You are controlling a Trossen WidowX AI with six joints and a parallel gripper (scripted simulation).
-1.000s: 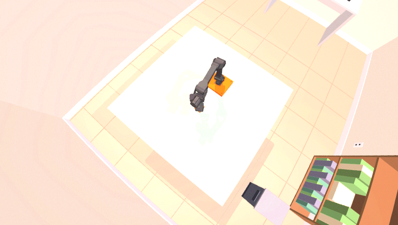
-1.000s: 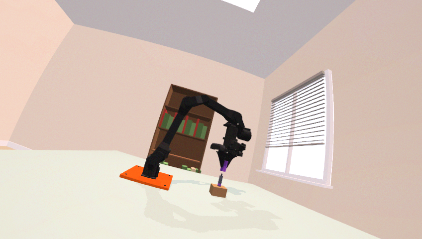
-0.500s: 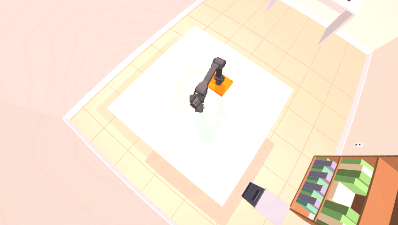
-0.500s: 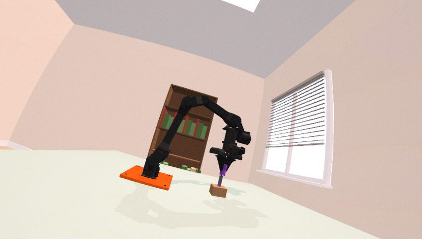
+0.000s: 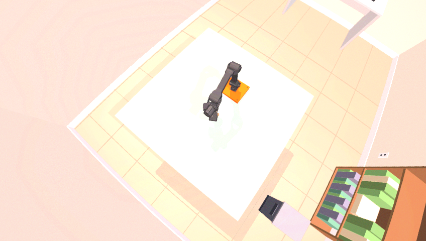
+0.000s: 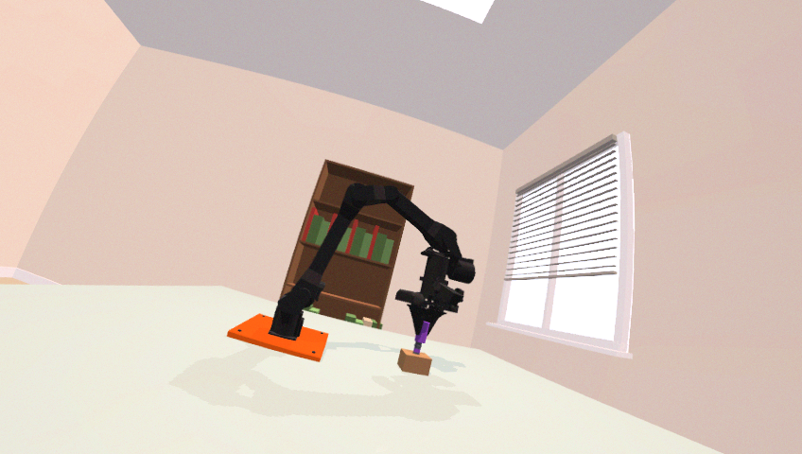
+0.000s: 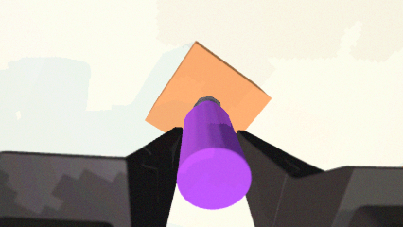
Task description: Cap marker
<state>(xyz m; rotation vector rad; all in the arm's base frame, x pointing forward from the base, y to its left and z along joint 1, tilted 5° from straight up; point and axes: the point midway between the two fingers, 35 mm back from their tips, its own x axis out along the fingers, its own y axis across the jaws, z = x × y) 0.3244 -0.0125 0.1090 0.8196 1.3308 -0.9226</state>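
The dark marker is 1 cm below my gripper tip. The rest, counted from my gripper tip: tan holder block 7 cm below; purple cap 1 cm above.
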